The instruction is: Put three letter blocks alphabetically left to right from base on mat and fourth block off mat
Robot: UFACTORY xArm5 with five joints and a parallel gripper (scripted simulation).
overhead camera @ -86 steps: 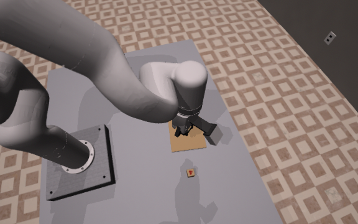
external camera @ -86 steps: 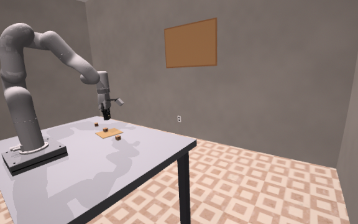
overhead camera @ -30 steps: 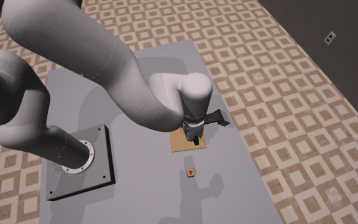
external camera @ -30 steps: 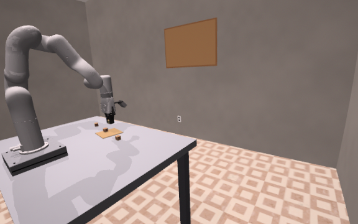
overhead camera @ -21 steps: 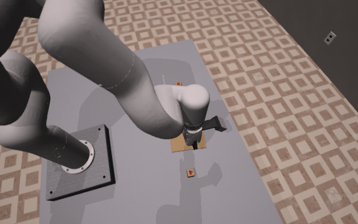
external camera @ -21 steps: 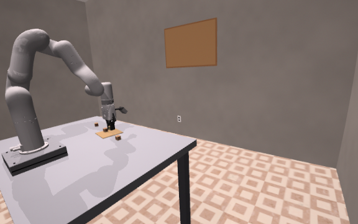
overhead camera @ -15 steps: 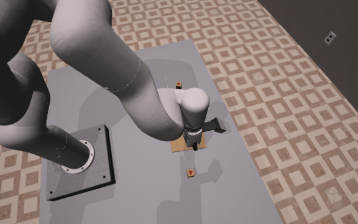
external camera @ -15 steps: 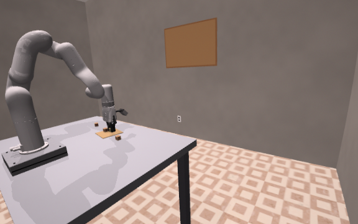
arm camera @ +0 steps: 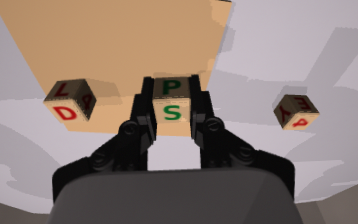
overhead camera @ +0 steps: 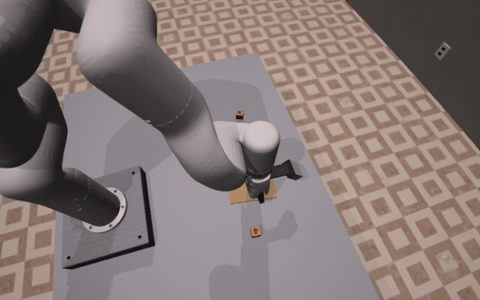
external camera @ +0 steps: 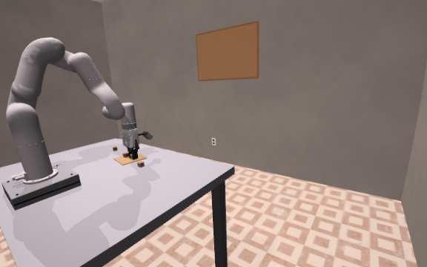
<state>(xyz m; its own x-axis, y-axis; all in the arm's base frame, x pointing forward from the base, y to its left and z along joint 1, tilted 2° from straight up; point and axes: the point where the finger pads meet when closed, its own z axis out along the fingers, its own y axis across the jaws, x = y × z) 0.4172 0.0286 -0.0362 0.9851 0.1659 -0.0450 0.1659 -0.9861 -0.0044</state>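
Right now my hand is 1 cm past the tan mat, 4 cm to the right of it and 3 cm above it. From my hand the other things lie so: wooden letter block (1 cm behind, 8 cm to the left, 1 cm below).
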